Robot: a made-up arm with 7 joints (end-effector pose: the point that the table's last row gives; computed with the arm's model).
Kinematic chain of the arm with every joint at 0, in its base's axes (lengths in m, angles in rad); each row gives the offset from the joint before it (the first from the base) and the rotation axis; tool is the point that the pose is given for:
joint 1: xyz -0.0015 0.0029 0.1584 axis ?
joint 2: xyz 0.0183 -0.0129 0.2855 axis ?
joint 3: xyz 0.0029 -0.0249 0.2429 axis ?
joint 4: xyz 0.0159 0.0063 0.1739 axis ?
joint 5: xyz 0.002 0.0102 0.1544 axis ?
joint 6: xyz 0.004 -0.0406 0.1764 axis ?
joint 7: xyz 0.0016 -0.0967 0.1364 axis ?
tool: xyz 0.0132 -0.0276 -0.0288
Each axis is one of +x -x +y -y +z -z.
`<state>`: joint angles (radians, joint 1 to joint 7).
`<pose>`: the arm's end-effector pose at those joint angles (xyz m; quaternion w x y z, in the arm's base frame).
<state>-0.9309 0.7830 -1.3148 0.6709 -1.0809 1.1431 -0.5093</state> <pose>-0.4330 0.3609 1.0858 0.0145 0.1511 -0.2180 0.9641</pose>
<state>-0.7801 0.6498 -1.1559 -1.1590 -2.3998 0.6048 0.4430</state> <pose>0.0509 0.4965 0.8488 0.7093 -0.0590 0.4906 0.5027</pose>
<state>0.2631 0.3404 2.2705 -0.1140 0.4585 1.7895 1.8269</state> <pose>-0.0813 -0.0330 1.1796 0.5698 -0.4091 -0.4939 -0.5137</pose>
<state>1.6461 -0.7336 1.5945 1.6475 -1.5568 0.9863 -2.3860</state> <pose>-0.4431 0.2194 0.9352 0.2194 0.1346 0.9649 0.0523</pose>
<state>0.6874 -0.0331 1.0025 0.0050 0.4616 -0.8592 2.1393</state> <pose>0.0622 0.1689 1.2595 0.5215 0.1984 0.8059 0.1979</pose>
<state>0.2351 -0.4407 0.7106 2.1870 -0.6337 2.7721 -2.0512</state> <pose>0.3786 0.1694 0.7410 0.4351 -0.6124 -0.6249 0.2123</pose>
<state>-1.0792 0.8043 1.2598 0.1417 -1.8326 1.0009 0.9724</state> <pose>-0.3399 0.5671 0.9295 0.5459 -0.2425 -0.7766 -0.2002</pose>
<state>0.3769 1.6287 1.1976 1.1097 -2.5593 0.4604 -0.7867</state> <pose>-0.7575 0.1377 0.3786 0.3011 -0.1245 -0.3539 -0.8767</pose>
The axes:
joint 1: +z
joint 2: -y
joint 3: +z
joint 4: +y
joint 5: +z
joint 6: -y
joint 7: +x

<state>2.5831 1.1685 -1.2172 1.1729 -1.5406 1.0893 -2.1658</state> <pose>0.6187 -0.0163 0.9746 0.3521 -0.8813 -0.2910 0.1209</pose>
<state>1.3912 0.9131 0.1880 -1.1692 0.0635 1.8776 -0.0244</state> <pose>0.1518 -0.5399 0.5087 0.3468 -0.6485 0.6462 0.2040</pose>
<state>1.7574 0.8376 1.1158 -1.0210 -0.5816 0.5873 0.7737</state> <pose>0.5034 -0.3660 0.7345 0.2554 -0.7874 0.0410 -0.5596</pose>
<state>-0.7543 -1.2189 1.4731 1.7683 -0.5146 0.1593 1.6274</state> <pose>0.5842 0.0176 0.4576 0.3741 0.3179 0.8516 -0.1839</pose>
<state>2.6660 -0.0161 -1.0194 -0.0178 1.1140 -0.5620 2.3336</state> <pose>-0.0791 0.1849 1.2992 0.3273 0.0598 0.8843 0.3276</pose>
